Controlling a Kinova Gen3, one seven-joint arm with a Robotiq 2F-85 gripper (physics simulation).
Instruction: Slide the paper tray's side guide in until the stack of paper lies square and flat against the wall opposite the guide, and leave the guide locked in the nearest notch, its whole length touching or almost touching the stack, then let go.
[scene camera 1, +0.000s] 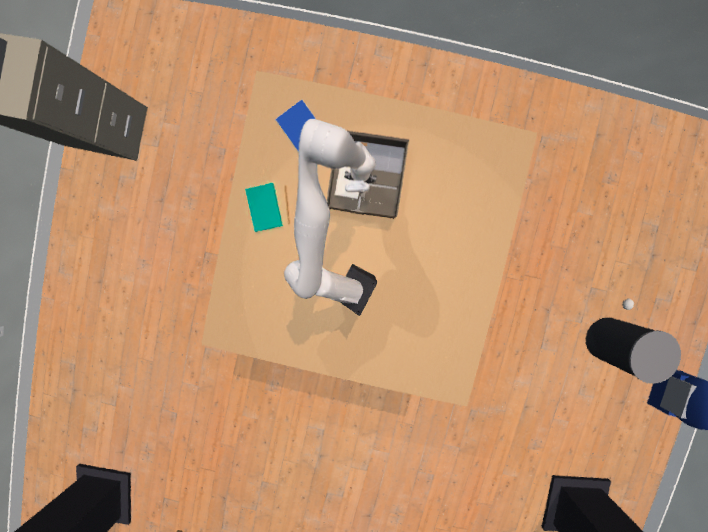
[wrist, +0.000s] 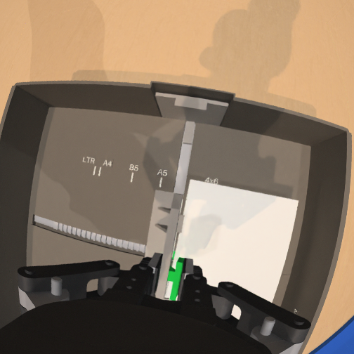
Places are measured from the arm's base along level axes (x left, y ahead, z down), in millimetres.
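Pixels of known places: arm's base, origin of the base link: (scene camera 1: 352, 291).
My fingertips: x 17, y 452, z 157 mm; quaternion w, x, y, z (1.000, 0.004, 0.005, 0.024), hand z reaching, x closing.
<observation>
For each thing: its top centre in the pictures, then the offset to it from my fingertips.
- dark paper tray, middle of its top: (scene camera 1: 367, 172) dy +34, dx -25, dz -32 mm
- white paper stack, middle of its top: (scene camera 1: 349, 179) dy +11, dx +50, dz +23 mm
- blue flat item, middle of its top: (scene camera 1: 302, 128) dy +225, dx +286, dz +55 mm
- thin pencil-like stick, middle of its top: (scene camera 1: 287, 204) dy -123, dx +322, dz +56 mm
The dark paper tray (scene camera 1: 402, 171) (wrist: 330, 129) lies open. In the wrist view its grey side guide (wrist: 172, 217) stands upright near the middle, right of the A5 mark. My gripper (scene camera 1: 360, 178) (wrist: 171, 267) is shut on the guide's upper part and its green latch (wrist: 176, 280). The white paper stack (scene camera 1: 341, 189) (wrist: 240, 225) lies flat on the guide's right in the wrist view. Its near edge is very close to the guide. A narrow strip of tray floor shows between its far edge and the opposite wall. My fingers hide the guide's lower end and notch contact.
A notched rail (wrist: 90, 235) runs left from the guide in the wrist view. In the scene view, a blue flat item (scene camera 1: 294, 120) lies by the tray's upper left. A green one (scene camera 1: 263, 207) and a thin pencil-like stick (scene camera 1: 287, 204) lie left of my arm.
</observation>
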